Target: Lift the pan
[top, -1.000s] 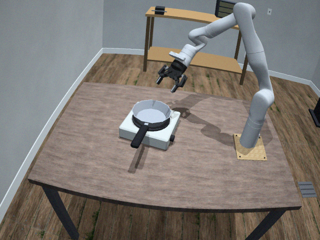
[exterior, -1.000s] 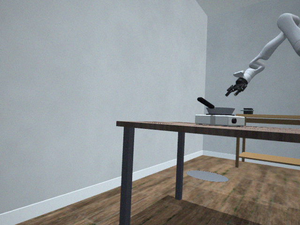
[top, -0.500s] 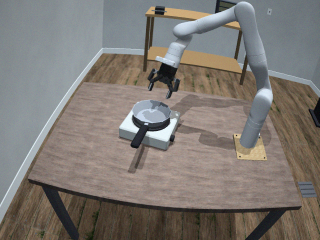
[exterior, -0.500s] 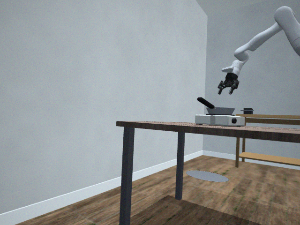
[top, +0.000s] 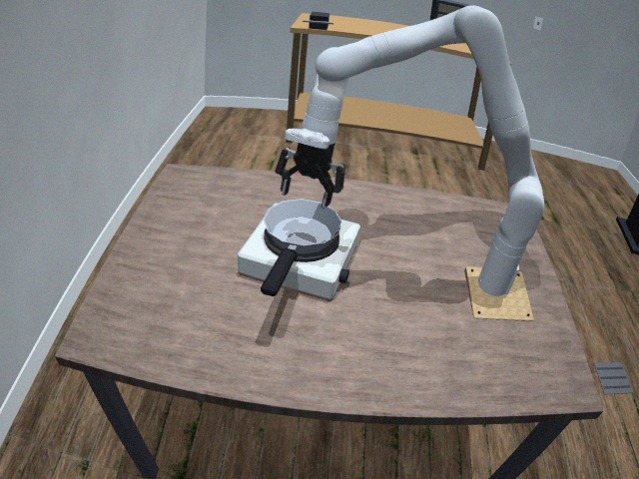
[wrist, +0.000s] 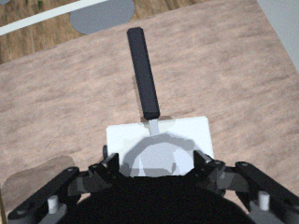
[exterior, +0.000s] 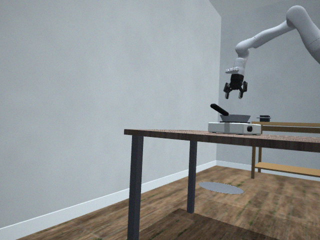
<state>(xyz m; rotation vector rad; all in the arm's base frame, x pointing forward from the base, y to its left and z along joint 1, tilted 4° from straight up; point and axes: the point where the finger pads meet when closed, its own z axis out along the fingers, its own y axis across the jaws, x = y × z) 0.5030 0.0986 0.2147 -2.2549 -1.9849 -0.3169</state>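
My gripper is now 10 mm short of the pan and 120 mm above it. Also, from my hand: hot plate: 60 mm to the right, 190 mm below.
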